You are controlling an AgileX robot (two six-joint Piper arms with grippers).
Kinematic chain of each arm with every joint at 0, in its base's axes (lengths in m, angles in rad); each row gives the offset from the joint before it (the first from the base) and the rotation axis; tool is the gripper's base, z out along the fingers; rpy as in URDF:
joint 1: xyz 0 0 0.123 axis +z
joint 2: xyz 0 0 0 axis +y
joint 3: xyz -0.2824 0 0.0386 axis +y
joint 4: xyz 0.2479 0 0.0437 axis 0.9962 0 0.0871
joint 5: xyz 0 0 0 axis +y
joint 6: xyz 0.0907 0 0.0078 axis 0.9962 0 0.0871
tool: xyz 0 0 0 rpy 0 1.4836 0
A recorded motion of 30 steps. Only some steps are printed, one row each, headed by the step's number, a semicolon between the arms.
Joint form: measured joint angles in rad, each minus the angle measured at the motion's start. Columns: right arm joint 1, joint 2, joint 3, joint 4, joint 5, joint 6; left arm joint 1, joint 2, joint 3, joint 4, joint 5, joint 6.
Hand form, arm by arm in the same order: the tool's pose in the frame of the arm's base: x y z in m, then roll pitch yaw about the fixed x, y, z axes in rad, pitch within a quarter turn. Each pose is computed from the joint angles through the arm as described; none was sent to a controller.
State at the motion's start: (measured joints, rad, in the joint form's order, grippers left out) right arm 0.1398 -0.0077 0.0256 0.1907 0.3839 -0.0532; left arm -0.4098 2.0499 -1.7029 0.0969 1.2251 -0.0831
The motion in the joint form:
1: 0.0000 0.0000 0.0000 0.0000 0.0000 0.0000; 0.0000 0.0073 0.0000 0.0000 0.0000 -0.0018
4: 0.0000 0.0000 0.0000 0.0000 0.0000 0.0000; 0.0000 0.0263 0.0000 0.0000 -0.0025 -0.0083
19: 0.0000 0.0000 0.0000 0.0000 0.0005 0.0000; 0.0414 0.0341 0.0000 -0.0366 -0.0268 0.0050
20: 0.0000 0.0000 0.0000 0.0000 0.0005 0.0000; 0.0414 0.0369 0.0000 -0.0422 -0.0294 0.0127
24: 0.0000 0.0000 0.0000 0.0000 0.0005 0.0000; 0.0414 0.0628 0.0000 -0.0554 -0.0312 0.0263
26: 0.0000 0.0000 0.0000 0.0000 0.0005 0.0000; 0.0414 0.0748 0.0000 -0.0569 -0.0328 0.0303
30: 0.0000 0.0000 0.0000 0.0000 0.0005 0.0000; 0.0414 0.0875 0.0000 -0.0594 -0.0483 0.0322
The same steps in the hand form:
1: 0.0510 0.0137 0.1710 2.7107 1.2312 2.9023; 0.3894 -0.1601 0.2192 3.0547 0.0847 2.7837
4: 0.0510 0.0137 0.1710 2.7107 1.2312 2.9023; 0.3912 -0.1609 0.2112 3.0544 0.0688 2.7899
19: 0.0510 0.0137 0.1710 2.7112 1.2307 2.9029; 0.3990 -0.1485 0.2078 3.0900 0.0822 2.8294
20: 0.0510 0.0137 0.1710 2.7112 1.2307 2.9029; 0.3992 -0.1492 0.2066 3.0947 0.0814 2.8236
24: 0.0510 0.0137 0.1710 2.7112 1.2307 2.9029; 0.4009 -0.1510 0.1955 3.1053 0.0561 2.8147
26: 0.0510 0.0137 0.1710 2.7112 1.2307 2.9029; 0.4017 -0.1515 0.1904 3.1061 0.0455 2.8112
30: 0.0510 0.0137 0.1710 2.7112 1.2307 2.9029; 0.4037 -0.1525 0.1849 3.1087 0.0482 2.8097

